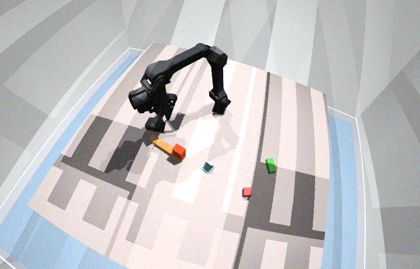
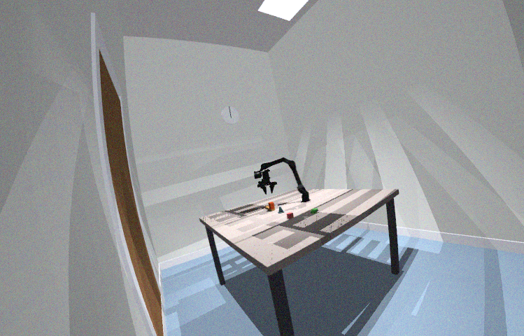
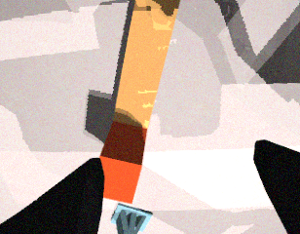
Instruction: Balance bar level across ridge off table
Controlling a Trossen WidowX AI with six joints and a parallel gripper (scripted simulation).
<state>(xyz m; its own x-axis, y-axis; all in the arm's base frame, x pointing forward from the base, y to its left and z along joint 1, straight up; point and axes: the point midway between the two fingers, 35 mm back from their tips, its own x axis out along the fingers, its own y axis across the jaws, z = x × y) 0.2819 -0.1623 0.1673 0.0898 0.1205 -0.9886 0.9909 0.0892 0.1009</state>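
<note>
Now: gripper tip 210 mm to the right of the teal ridge, 110 mm above it and 50 mm short of it. From my gripper tip the other things lie so: red cube: 400 mm to the left, 120 mm below, 110 mm ahead; green block: 480 mm to the left, 120 mm below, 60 mm behind.
</note>
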